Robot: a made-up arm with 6 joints.
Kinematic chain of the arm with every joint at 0, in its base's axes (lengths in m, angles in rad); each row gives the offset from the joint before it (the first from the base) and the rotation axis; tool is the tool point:
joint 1: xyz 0 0 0.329 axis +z
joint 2: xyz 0 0 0 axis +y
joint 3: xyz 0 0 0.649 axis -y
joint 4: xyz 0 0 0 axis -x
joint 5: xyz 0.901 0 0 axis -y
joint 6: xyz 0 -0.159 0 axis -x
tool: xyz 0 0 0
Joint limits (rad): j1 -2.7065..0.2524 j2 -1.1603..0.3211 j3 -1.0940..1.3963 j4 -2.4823..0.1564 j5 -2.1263..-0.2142 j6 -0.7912..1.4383
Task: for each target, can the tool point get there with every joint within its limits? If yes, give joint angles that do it. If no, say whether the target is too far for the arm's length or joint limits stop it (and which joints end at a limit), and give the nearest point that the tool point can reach.
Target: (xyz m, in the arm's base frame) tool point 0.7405 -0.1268 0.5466
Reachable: yes | joints -0.2815 -0.0883 -0.4296 -2.1267 -1.5097 -0.0185
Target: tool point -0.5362 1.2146 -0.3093
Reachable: no: joint limits stop it (at a limit: joint 1, joint 2, joint 3) | nearest point -0.3331 0.0122 0.0473 | short by 1.270 m
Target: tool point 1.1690 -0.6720 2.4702
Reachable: no: too far | nearest point 0.6703 -0.3853 1.6618 | short by 0.992 m
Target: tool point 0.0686 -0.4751 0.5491
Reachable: yes | joints -1.2543 -0.6393 -0.8261 -1.0238 -1.5298 -0.2505
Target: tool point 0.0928 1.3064 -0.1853
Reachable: no: joint limits stop it (at a limit: joint 1, joint 2, joint 4) | nearest point 0.3282 0.2144 0.0540 | short by 1.142 m
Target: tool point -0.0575 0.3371 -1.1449
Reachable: no: joint limits stop it (at a limit: joint 1, joint 2, joint 3) | nearest point 0.1857 0.1406 0.0344 | short by 1.220 m
